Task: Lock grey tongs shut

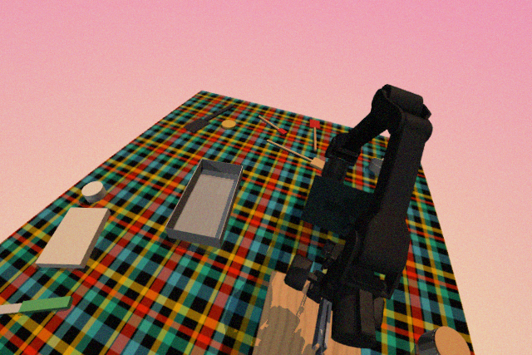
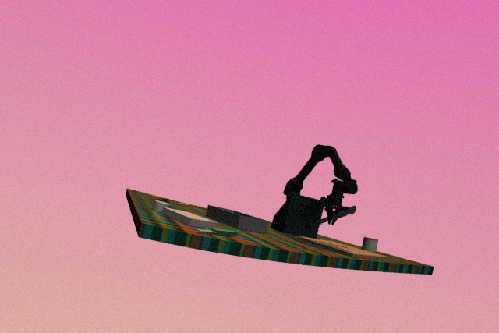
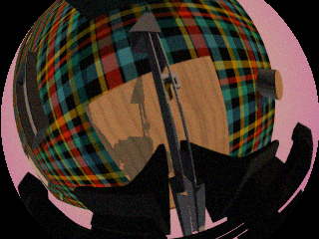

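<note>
My gripper tip is now 20 mm past the wooden board, 100 mm to the right of it and 90 mm above it. The rest, counted from my gripper tip: pale block (680 mm ahead, 120 mm to the left, 90 mm below); green-handled tool (620 mm ahead, 300 mm to the left, 90 mm below); grey roasting tin (410 mm ahead, 180 mm to the right, 70 mm below).
</note>
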